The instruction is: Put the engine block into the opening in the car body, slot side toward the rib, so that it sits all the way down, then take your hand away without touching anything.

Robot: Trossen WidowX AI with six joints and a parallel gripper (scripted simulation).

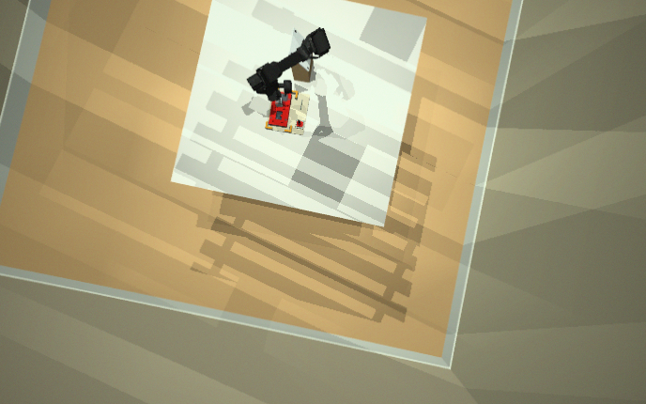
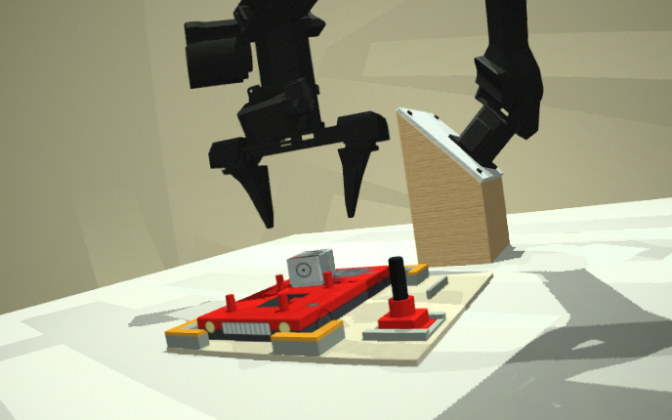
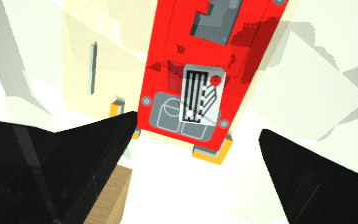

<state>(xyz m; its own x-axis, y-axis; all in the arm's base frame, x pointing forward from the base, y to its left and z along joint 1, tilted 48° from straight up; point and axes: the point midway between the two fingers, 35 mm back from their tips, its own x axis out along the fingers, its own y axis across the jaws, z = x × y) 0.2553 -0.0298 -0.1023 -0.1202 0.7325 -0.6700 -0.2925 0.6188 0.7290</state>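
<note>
Now: gripper tip 1 cm short of the grey engine block, 1 cm to the right of it and 5 cm above it.
</note>
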